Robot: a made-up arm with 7 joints. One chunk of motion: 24 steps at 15 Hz.
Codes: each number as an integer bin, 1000 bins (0 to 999) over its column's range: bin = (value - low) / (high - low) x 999, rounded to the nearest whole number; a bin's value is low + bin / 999 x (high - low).
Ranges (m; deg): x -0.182..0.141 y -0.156..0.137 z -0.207..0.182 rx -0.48..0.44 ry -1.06..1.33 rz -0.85..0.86
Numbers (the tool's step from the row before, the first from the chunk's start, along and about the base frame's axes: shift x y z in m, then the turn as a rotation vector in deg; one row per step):
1: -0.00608 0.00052 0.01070 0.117 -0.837 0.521
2: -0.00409 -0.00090 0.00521 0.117 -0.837 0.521
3: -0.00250 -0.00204 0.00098 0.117 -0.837 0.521
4: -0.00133 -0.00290 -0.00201 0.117 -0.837 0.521
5: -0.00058 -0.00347 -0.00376 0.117 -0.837 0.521
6: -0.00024 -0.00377 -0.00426 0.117 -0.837 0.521
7: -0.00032 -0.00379 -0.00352 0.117 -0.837 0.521
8: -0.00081 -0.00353 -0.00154 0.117 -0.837 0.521
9: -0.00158 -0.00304 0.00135 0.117 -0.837 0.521
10: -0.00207 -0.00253 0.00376 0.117 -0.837 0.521
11: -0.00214 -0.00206 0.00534 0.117 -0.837 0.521
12: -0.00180 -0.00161 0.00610 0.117 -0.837 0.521
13: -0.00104 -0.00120 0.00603 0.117 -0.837 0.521
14: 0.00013 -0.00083 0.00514 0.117 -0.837 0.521
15: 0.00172 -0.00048 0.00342 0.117 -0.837 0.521
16: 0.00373 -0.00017 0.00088 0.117 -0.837 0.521
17: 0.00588 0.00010 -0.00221 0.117 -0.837 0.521
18: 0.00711 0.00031 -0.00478 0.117 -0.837 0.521
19: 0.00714 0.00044 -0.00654 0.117 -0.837 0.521
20: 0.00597 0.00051 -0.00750 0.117 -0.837 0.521
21: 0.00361 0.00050 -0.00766 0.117 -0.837 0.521
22: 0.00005 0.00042 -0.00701 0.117 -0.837 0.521
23: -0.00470 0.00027 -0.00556 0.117 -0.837 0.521
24: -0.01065 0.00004 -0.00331 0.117 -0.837 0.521
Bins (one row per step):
1: 544 534 559 648 93 801
2: 550 529 545 648 93 801
3: 555 525 534 648 93 801
4: 559 522 526 648 93 801
5: 561 520 522 648 93 801
6: 562 519 521 648 93 801
7: 562 519 523 648 93 801
8: 560 520 528 648 93 801
9: 558 522 535 648 93 801
10: 557 523 541 648 93 801
11: 556 525 545 648 93 801
12: 557 526 547 648 93 801
13: 560 528 547 648 93 801
14: 563 529 545 648 93 801
15: 568 530 540 648 93 801
16: 574 531 534 648 93 801
17: 581 532 526 648 93 801
18: 585 533 519 648 93 801
19: 585 533 515 648 93 801
20: 581 534 512 648 93 801
21: 574 534 512 648 93 801
22: 563 533 514 648 93 801
23: 548 533 517 648 93 801
24: 530 532 523 648 93 801

